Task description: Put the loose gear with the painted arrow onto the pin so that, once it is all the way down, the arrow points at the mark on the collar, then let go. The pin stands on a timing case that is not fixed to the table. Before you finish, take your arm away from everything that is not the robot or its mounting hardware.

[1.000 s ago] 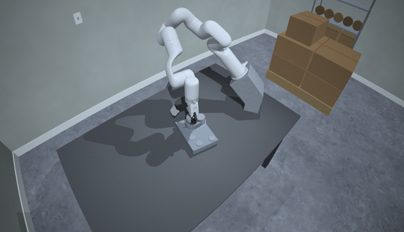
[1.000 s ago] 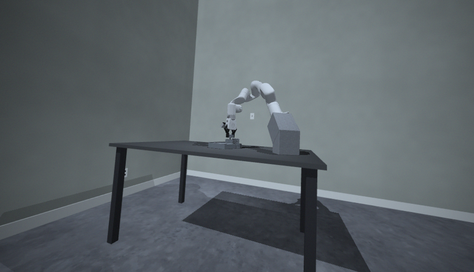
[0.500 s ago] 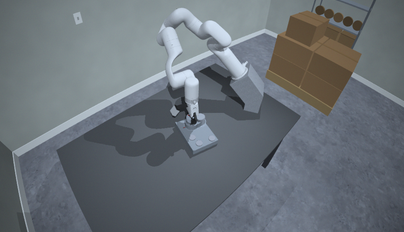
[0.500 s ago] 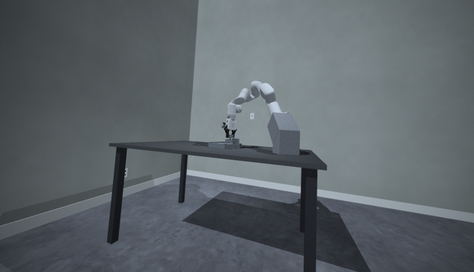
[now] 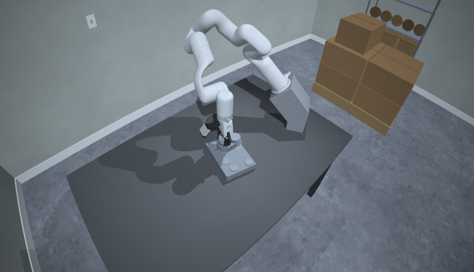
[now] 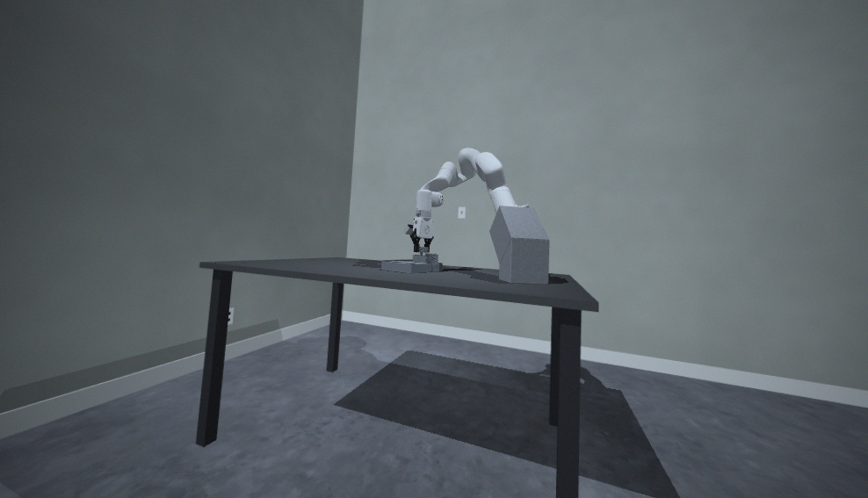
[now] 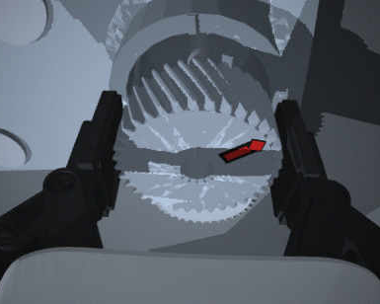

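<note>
The grey toothed gear is right at my hand.
</note>
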